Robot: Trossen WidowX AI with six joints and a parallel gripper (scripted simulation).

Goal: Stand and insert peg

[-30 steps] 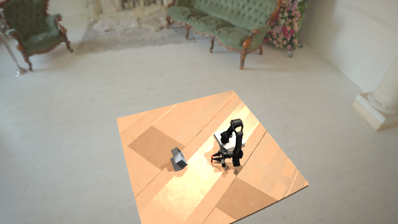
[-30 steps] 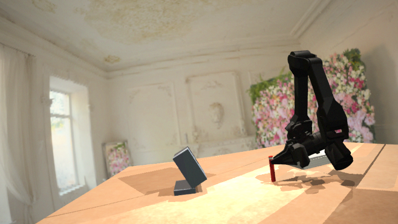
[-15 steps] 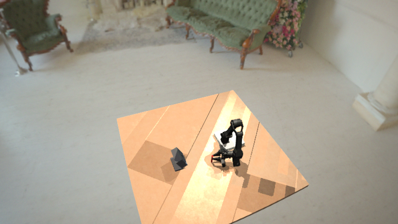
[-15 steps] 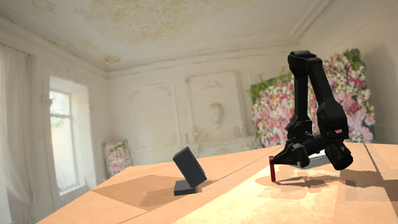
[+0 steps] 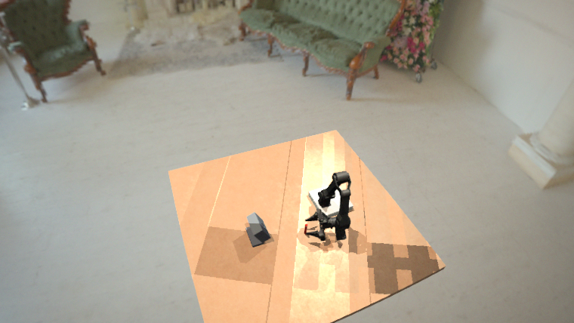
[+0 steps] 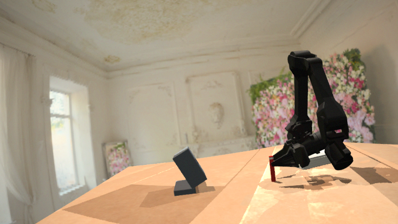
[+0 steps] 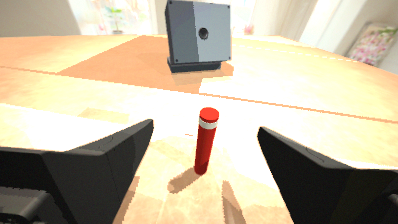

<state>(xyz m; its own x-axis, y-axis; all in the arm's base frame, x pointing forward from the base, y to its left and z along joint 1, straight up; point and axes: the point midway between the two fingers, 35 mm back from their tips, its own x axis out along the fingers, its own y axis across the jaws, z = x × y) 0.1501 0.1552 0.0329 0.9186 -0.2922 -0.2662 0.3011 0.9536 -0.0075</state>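
Now: the red peg 1 cm below my gripper tip. Round my gripper tip: grey sloped panel: 25 cm ahead, 7 cm to the right, 1 cm above; then grey foot: 28 cm ahead, 6 cm to the right, 5 cm below.
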